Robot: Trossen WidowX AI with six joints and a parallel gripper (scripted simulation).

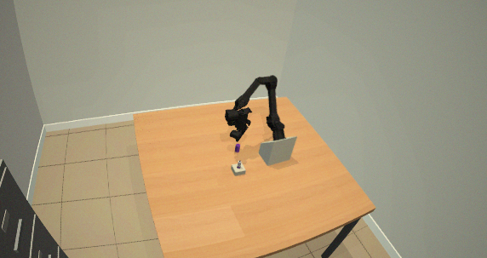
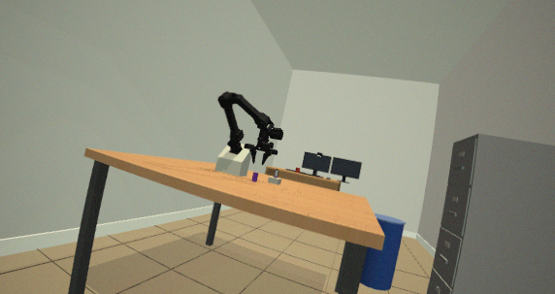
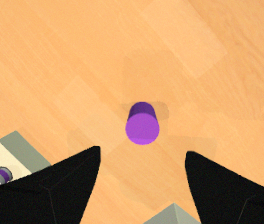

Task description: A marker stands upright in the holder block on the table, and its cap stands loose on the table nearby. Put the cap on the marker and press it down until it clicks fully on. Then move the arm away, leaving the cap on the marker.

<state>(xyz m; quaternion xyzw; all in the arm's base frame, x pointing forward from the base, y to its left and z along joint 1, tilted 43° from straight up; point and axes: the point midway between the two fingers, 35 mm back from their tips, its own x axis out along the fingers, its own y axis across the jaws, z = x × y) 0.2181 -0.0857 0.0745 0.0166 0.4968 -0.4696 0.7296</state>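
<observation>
Now: the purple cap 70 mm below my gripper tip. Round my gripper tip: holder block: 170 mm to the left, 80 mm below, 60 mm ahead.
</observation>
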